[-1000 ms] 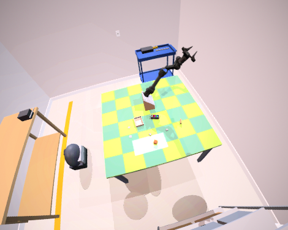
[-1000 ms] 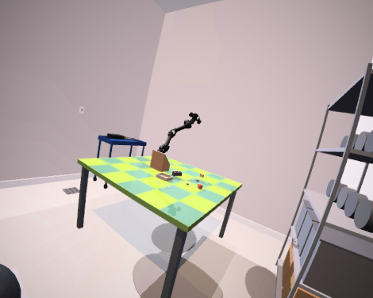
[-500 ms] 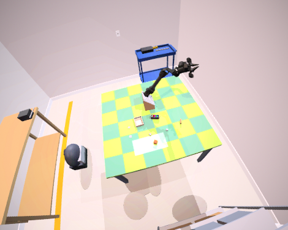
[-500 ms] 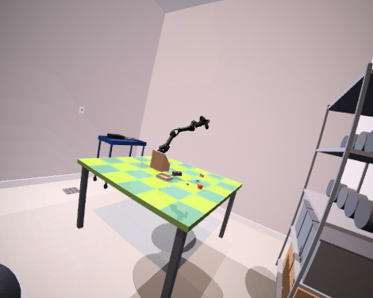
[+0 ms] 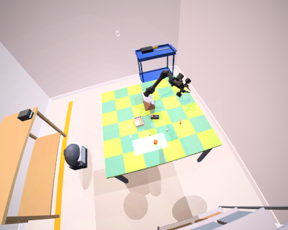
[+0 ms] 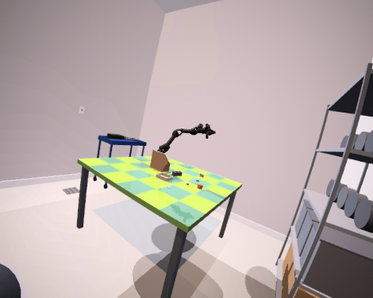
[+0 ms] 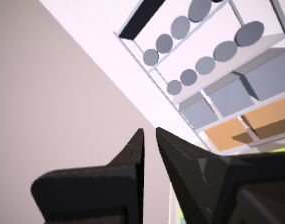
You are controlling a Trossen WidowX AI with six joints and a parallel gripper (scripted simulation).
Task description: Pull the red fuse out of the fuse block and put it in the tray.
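The tray is 530 mm below my gripper tip, 480 mm to the right of it and 260 mm behind it.
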